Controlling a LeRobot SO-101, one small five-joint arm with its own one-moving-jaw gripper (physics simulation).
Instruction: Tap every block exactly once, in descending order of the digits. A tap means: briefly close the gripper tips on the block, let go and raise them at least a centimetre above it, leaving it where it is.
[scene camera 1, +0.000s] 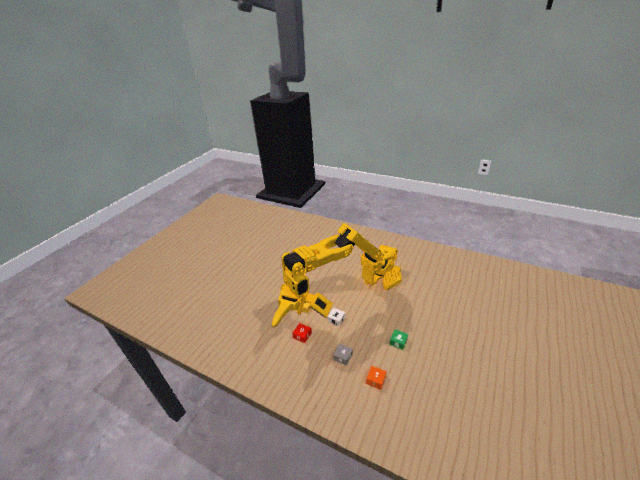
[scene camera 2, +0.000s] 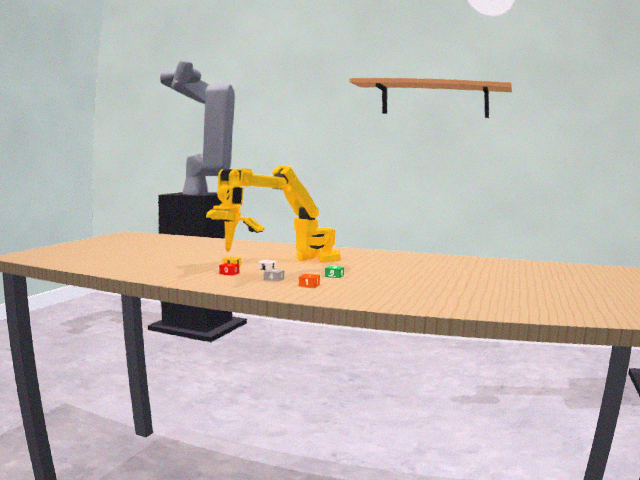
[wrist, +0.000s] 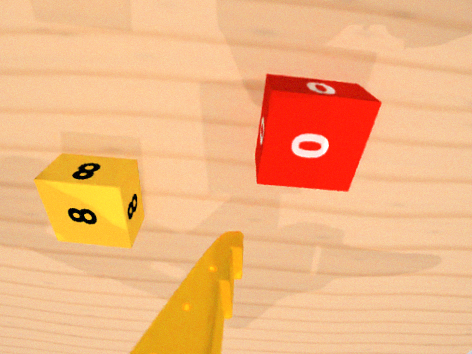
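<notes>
My gripper (scene camera 1: 286, 318) (scene camera 2: 218, 232) is fully open and empty, raised above the table near the red and yellow blocks; in the wrist view one notched jaw (wrist: 200, 305) shows. The red block 0 (scene camera 1: 301, 332) (scene camera 2: 229, 269) (wrist: 310, 135) lies ahead and right of that jaw's tip in the wrist view. The yellow block 8 (scene camera 2: 232, 259) (wrist: 87, 205) lies to the left; scene camera 1 does not clearly show it. The white block (scene camera 1: 336, 316) (scene camera 2: 267, 265), grey block 4 (scene camera 1: 343, 353) (scene camera 2: 273, 274), orange block 1 (scene camera 1: 376, 377) (scene camera 2: 309, 280) and green block (scene camera 1: 398, 338) (scene camera 2: 334, 271) stand apart; the white and green digits are hard to read.
The blocks stand on the wooden table (scene camera 1: 491, 361) (scene camera 2: 439, 294). The arm's base (scene camera 1: 379, 266) (scene camera 2: 316, 242) stands behind them. A grey robot arm on a black pedestal (scene camera 1: 285, 144) (scene camera 2: 188, 217) stands beyond the table.
</notes>
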